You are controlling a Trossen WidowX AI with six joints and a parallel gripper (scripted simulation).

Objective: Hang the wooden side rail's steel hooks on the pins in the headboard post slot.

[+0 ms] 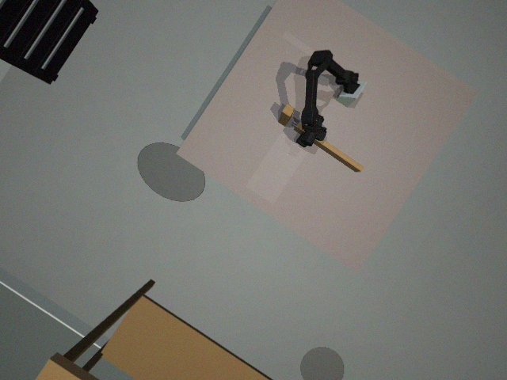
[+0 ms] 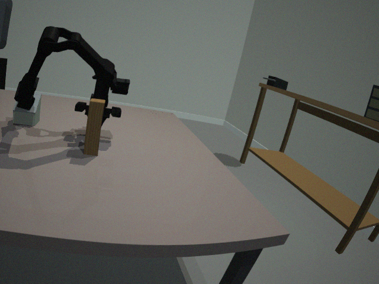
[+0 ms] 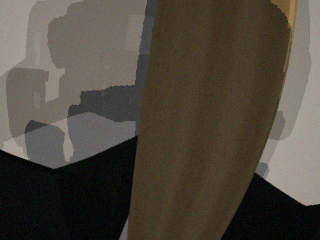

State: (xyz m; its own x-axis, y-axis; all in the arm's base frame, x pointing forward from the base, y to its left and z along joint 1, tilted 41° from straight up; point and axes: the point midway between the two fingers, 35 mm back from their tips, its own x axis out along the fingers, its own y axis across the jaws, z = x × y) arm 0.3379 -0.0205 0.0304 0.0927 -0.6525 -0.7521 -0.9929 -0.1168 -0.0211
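Now: gripper tip 15 cm to the left of the wooden headboard post, 6 cm below it and 1 cm short of it.
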